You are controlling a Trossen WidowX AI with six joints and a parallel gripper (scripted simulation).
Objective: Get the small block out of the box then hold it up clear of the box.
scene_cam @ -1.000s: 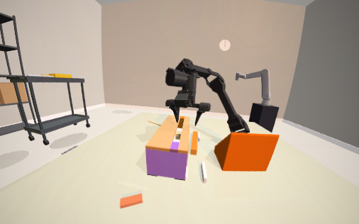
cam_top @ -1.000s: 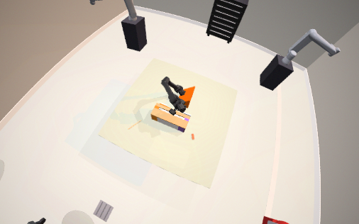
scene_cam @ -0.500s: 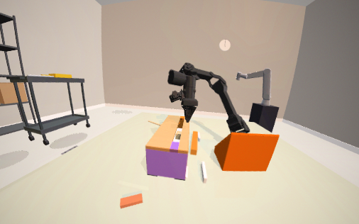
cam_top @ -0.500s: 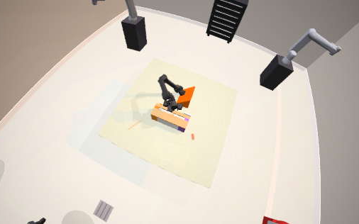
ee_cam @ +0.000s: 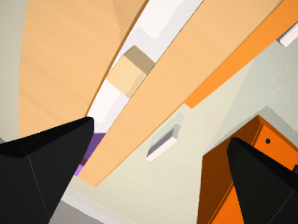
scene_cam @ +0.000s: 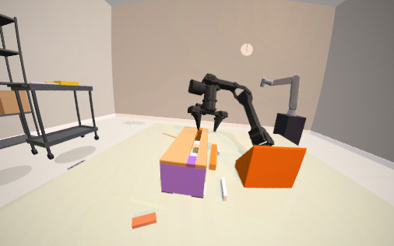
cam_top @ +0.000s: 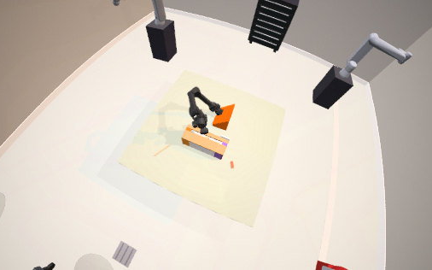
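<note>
Right now my gripper tip is 100 mm above the box, 30 mm short of it and 20 mm to the right of it. Round my gripper tip: tan block (80 mm below, 40 mm ahead, 30 mm to the left); then flat orange piece (320 mm to the left, 160 mm below, 150 mm ahead); then thin stick (310 mm to the right, 270 mm ahead, 160 mm below).
</note>
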